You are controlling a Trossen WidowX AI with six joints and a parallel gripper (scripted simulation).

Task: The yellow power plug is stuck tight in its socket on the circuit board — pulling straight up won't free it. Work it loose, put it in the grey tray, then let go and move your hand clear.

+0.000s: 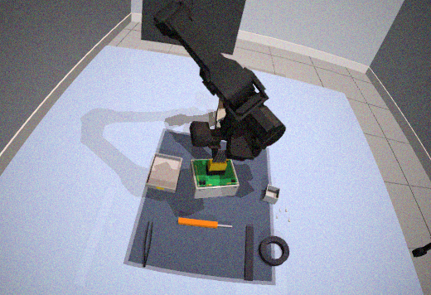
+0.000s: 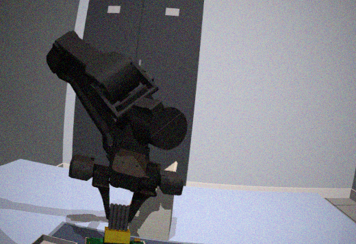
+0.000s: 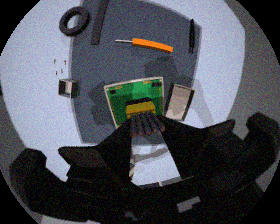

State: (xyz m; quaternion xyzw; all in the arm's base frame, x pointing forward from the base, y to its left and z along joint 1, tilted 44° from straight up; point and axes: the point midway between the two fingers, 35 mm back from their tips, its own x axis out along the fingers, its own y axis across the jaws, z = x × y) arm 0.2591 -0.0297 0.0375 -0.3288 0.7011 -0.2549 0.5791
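My gripper tip is 2 cm above the yellow power plug. Round my gripper tip: dark mat: 5 cm ahead, 1 cm to the right, 12 cm below; grey tray: 2 cm behind, 14 cm to the right, 12 cm below; black bar: 21 cm ahead, 9 cm to the left, 11 cm below.
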